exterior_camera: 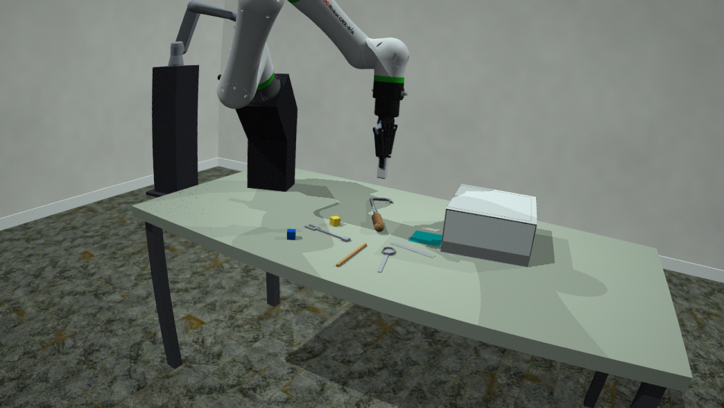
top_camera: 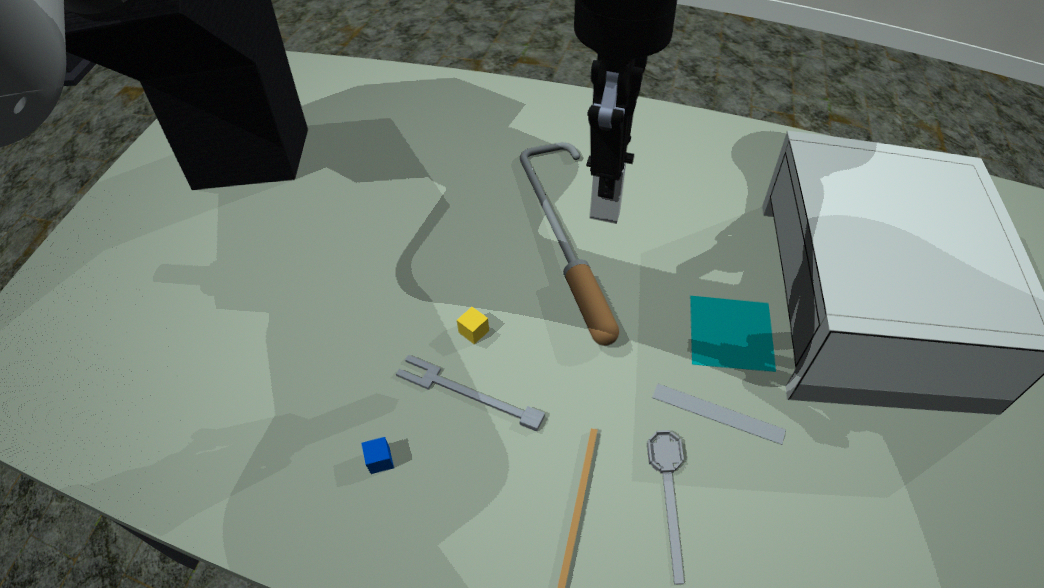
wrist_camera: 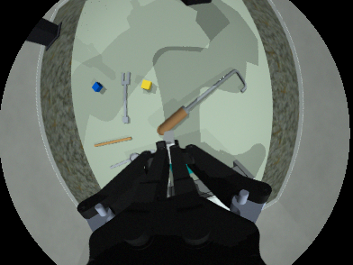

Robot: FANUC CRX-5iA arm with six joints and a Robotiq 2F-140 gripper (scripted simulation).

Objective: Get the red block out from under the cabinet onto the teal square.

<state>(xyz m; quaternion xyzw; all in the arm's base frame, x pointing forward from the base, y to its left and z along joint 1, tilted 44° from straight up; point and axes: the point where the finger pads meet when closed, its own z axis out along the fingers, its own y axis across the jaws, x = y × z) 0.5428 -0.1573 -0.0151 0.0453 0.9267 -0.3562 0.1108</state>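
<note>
My hand is 19 cm above the yellow cube, 14 cm past it and 3 cm to the left of it. From my hand the other things lie so: teal square (20 cm below, 17 cm ahead); then flat grey bar (20 cm below, 14 cm ahead, 11 cm to the right); then grey fork tool (20 cm below, 12 cm to the right, 12 cm behind).
</note>
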